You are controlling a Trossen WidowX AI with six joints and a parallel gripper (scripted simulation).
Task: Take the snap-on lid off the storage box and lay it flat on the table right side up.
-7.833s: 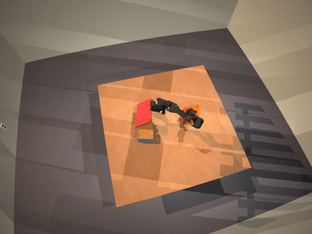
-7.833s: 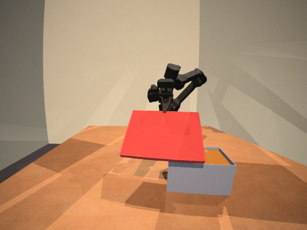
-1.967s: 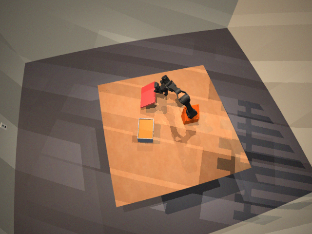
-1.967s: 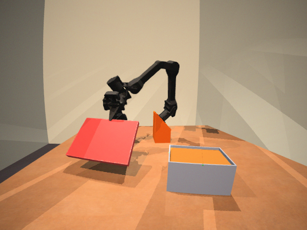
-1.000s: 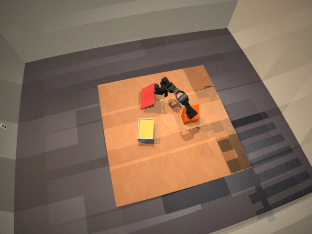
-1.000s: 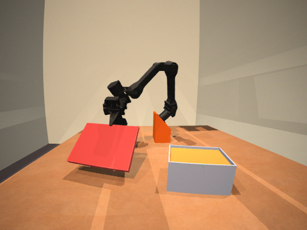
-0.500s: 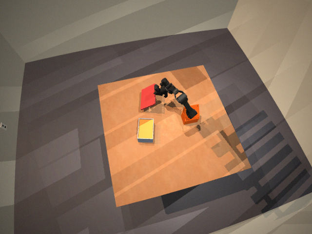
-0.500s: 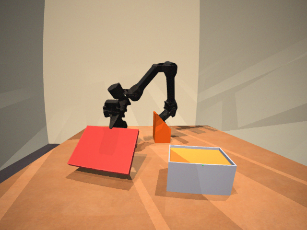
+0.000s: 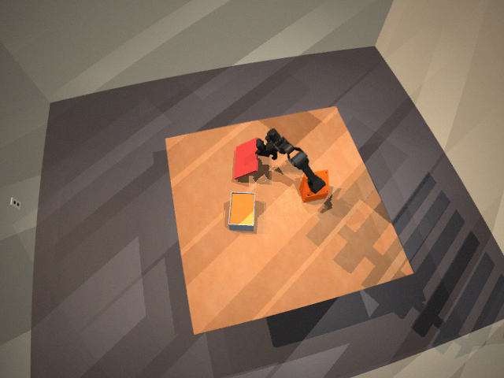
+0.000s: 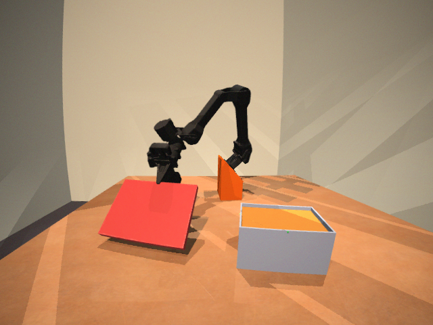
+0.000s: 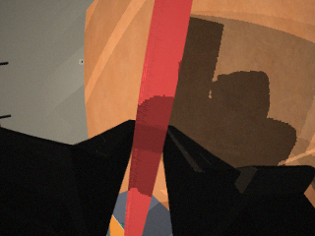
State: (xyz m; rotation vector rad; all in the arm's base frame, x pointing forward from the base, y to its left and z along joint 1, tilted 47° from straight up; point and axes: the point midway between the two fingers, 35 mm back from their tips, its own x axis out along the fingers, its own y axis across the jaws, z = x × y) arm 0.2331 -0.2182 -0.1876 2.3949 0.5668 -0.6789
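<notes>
Now: gripper tip 6 cm short of the red lid, 2 cm to the left of it and 5 cm above it. The rest, counted from my gripper tip: grey storage box 19 cm ahead, 31 cm to the left, 9 cm below.
</notes>
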